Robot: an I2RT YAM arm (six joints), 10 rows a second.
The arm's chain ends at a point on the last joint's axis. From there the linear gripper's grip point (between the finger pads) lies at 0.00 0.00 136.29 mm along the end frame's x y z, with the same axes.
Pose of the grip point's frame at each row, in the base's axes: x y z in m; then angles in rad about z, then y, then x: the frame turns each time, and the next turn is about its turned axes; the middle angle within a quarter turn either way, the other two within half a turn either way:
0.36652 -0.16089 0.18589 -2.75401 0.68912 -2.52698
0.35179 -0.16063 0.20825 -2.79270 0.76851 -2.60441
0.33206 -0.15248 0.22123 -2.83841 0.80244 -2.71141
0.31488 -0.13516 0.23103 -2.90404 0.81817 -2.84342
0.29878 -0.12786 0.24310 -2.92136 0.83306 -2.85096
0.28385 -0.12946 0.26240 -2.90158 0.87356 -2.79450
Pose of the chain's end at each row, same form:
0.27127 -0.11489 0.27183 -2.75401 0.68912 -2.52698
0.25146 -0.12291 0.29243 -2.79270 0.76851 -2.60441
0.23008 -0.12483 0.30732 -2.83841 0.80244 -2.71141
0.21304 -0.11862 0.32008 -2.90404 0.81817 -2.84342
0.19596 -0.11086 0.33093 -2.92136 0.83306 -2.85096
0.17739 -0.10778 0.34469 -2.90158 0.87356 -2.79450

